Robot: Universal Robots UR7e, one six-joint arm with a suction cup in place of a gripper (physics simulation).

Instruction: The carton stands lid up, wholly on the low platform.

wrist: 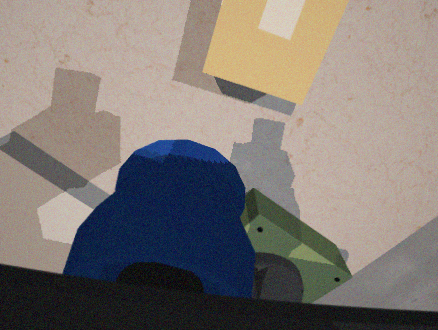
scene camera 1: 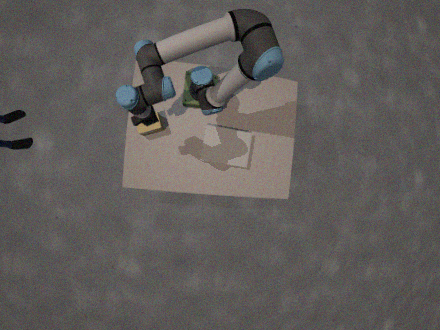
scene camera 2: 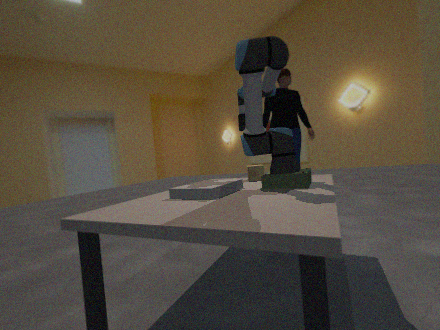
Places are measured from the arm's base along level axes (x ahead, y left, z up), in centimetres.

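Where they show: end effector, tool point: [wrist: 180, 200]; arm's base, origin of the base link: [wrist: 256, 283] [scene camera 2: 284, 172].
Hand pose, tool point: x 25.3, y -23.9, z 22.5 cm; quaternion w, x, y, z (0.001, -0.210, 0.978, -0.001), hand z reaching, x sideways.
Note:
Each offset is from my tool point to the top centre of the thing.
The yellow carton @(dx -2.0, dy -8.8, dz -19.5 cm) [scene camera 1: 151, 128] [scene camera 2: 255, 173] [wrist: 255, 65] stands upright on the table near one edge, off the platform; its upward face with a pale label shows in the wrist view. The low platform @(dx +10.9, dy +42.1, dz -24.7 cm) [scene camera 1: 241, 162] [scene camera 2: 212, 191] is a light slab near the middle of the table, apart from the carton and partly under the arm's shadow. My gripper [scene camera 1: 145, 119] [wrist: 182, 210], a blue suction cup on a dark tool, is open and holds nothing. It is above and beside the carton, and in scene camera 1 the tool covers part of it. Any gap to the carton is hard to judge.
The arm stands on a green base [scene camera 1: 190, 98] [scene camera 2: 286, 181] [wrist: 280, 237] at the table's [scene camera 1: 270, 185] [scene camera 2: 200, 232] far side, between the carton and one long edge. A person [scene camera 2: 285, 107] stands behind the table. The arm's shadows cross the tabletop.

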